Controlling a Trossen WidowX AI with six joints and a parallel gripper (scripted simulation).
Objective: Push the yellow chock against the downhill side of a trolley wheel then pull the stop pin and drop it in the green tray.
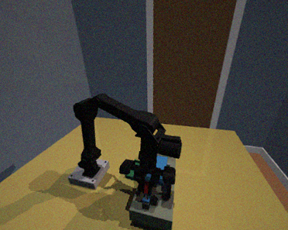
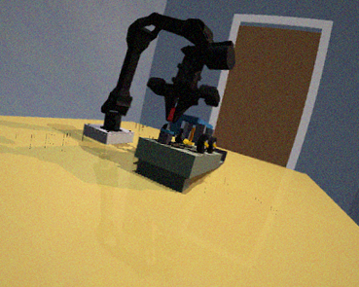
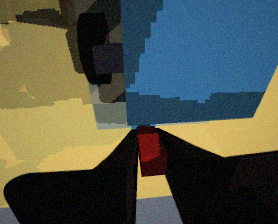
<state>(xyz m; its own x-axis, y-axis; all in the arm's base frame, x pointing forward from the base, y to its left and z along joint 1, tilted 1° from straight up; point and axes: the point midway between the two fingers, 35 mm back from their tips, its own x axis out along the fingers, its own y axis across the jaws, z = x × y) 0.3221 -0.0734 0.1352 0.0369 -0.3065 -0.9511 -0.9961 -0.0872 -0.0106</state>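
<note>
Right now the green tray is 12 cm behind my gripper tip, 19 cm to the left of it and 15 cm below it. Round my gripper tip: grey ramp 1 cm ahead, 11 cm to the left, 9 cm below; then red-headed stop pin right at my gripper tip; then blue trolley 1 cm ahead, 10 cm to the left, 3 cm below.
</note>
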